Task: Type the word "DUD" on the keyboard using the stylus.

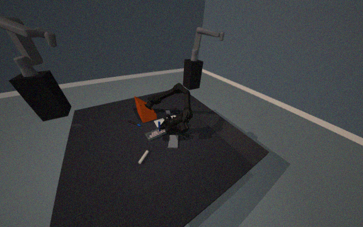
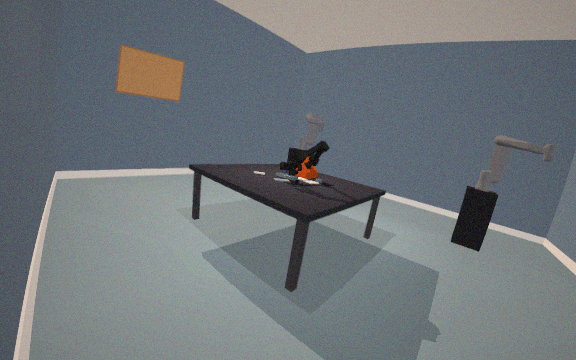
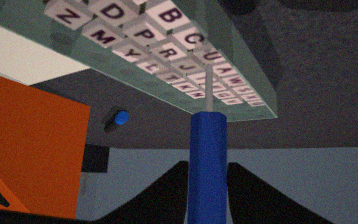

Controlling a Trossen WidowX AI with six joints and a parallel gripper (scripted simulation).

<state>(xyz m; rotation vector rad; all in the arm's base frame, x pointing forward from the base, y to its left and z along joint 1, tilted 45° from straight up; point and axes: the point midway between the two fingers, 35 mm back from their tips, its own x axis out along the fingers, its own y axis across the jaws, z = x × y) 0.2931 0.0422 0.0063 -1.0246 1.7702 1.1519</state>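
Now: the d key 6 cm below my gripper tip, 5 cm to the left of it and 2 cm behind it. Also, from my gripper tip: white stylus tip 5 cm below; u key 6 cm below; blue stylus 1 cm below.
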